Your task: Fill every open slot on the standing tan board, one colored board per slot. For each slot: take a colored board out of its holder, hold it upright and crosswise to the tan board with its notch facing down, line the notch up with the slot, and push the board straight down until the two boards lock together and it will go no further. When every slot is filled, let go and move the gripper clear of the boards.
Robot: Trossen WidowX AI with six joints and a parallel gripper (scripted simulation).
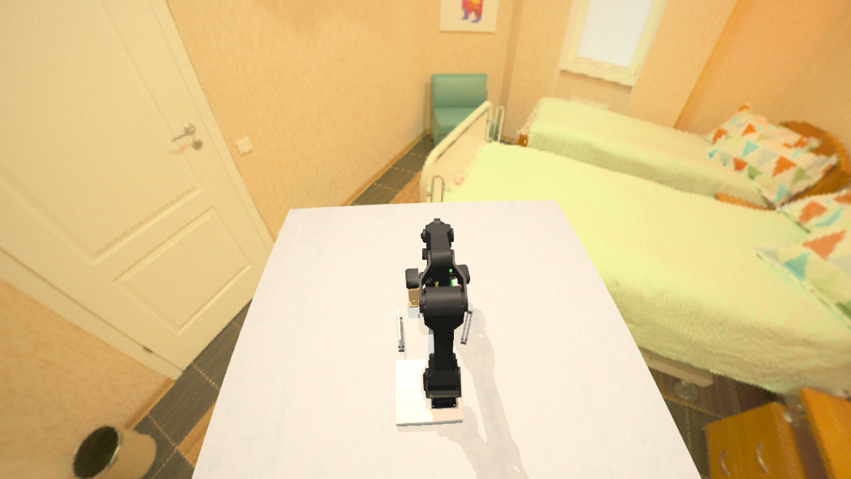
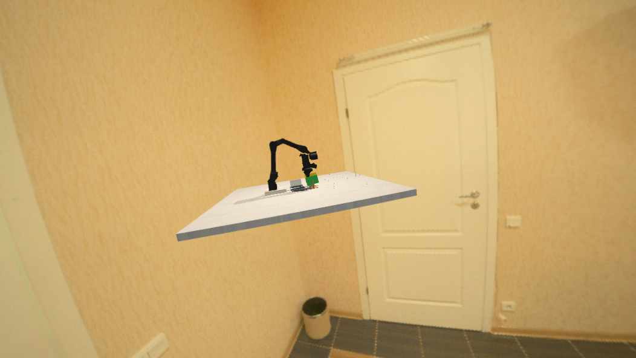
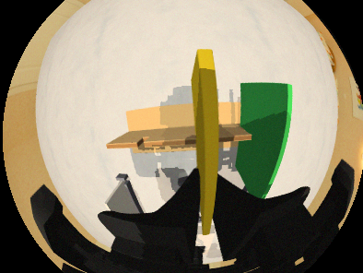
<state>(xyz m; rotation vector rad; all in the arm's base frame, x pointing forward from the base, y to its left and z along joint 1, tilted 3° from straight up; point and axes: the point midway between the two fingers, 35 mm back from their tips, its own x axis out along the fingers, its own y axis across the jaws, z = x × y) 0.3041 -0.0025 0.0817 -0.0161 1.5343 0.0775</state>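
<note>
Right now the yellow board is 2 cm ahead of my gripper tip. Also, from my gripper tip: tan board 2 cm ahead, 4 cm below; green board 2 cm ahead, 5 cm to the right, 1 cm below.
</note>
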